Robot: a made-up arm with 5 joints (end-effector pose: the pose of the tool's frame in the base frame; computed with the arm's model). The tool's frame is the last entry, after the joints. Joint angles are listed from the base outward.
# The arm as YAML. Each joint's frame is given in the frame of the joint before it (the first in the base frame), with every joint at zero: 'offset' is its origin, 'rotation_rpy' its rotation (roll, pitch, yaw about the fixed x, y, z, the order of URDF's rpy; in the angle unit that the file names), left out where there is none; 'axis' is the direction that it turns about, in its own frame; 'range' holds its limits. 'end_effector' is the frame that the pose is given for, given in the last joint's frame.
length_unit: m
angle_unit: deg
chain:
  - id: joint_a
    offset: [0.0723, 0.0, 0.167]
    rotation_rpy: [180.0, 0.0, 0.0]
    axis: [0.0, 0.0, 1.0]
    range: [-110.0, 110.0]
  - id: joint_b
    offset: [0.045, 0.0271, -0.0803]
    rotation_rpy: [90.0, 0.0, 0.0]
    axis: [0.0, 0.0, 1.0]
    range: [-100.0, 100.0]
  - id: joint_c
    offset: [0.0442, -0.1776, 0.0]
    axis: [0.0, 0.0, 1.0]
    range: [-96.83, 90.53]
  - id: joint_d
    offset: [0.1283, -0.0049, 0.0]
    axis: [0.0, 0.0, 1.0]
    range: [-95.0, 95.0]
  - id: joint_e
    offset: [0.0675, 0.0, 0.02]
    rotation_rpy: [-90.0, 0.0, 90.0]
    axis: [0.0, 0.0, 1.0]
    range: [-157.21, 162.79]
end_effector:
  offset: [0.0, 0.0, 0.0]
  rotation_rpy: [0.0, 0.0, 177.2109]
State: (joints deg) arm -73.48 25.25 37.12 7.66 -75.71
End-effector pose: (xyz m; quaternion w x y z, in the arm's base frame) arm 0.1495 0.2354 0.2142 0.9839 0.1682 -0.0420 -0.0431
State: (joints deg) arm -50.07 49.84 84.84 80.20 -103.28
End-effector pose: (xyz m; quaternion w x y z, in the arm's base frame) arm 0.1208 0.0469 0.2720 0.4085 -0.8674 0.1833 -0.2172
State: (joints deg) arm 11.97 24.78 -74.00 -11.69 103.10
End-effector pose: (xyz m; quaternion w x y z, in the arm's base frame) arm 0.3374 -0.0635 0.5494 0.1801 -0.8038 -0.5393 0.1750
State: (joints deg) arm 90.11 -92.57 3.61 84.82 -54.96
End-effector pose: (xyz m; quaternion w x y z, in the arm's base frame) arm 0.0653 0.0697 0.4167 0.1885 -0.2040 -0.7032 -0.6545
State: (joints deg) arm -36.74 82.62 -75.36 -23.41 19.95
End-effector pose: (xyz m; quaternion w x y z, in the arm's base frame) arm 0.4127 0.2453 0.2337 0.5355 0.1359 -0.7878 0.2723
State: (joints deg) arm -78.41 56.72 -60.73 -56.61 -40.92
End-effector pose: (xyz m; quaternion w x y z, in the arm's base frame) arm 0.1553 0.3693 0.3805 0.2421 0.8465 -0.4681 0.0756
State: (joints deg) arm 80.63 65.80 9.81 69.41 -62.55
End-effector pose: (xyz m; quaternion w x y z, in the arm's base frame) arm 0.0989 -0.2048 0.1180 0.2595 0.0615 0.4578 -0.8481
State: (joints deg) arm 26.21 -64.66 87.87 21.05 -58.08
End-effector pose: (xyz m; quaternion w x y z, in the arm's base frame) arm 0.1334 -0.0380 0.2701 0.6679 0.1158 -0.3710 -0.6347
